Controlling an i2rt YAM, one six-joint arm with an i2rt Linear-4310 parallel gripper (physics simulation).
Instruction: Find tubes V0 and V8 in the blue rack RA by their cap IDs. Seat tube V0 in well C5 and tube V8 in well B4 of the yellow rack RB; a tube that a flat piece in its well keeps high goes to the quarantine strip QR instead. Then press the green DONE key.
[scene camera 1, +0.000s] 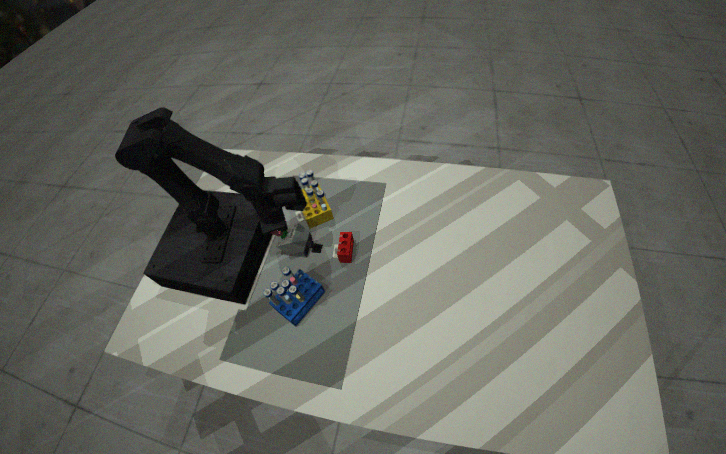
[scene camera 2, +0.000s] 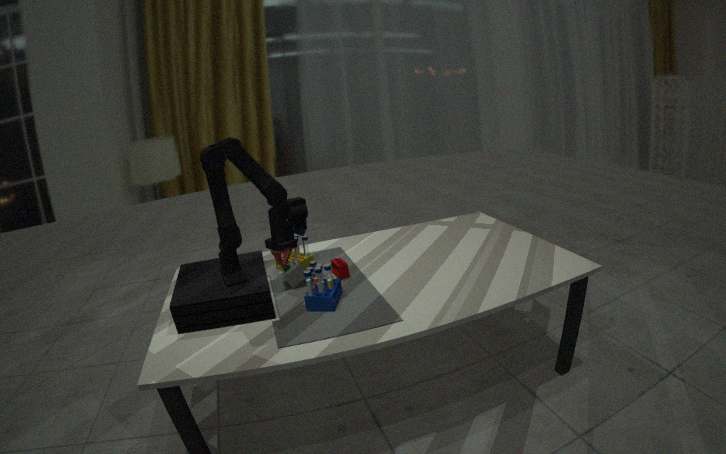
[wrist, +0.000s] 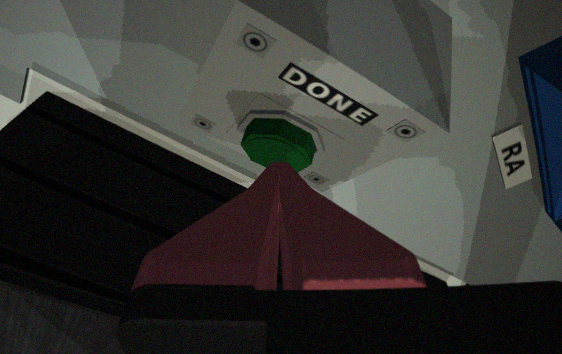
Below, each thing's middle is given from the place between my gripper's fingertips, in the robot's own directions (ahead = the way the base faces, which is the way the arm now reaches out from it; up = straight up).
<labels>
Now: hand 50 mm short of the grey box with green DONE button (scene camera 1: 296, 241) and 30 mm above it. The rest, counted from my hand: RA label (wrist: 510, 146) 20 mm ahead, 150 mm to the right, 70 mm below.
</labels>
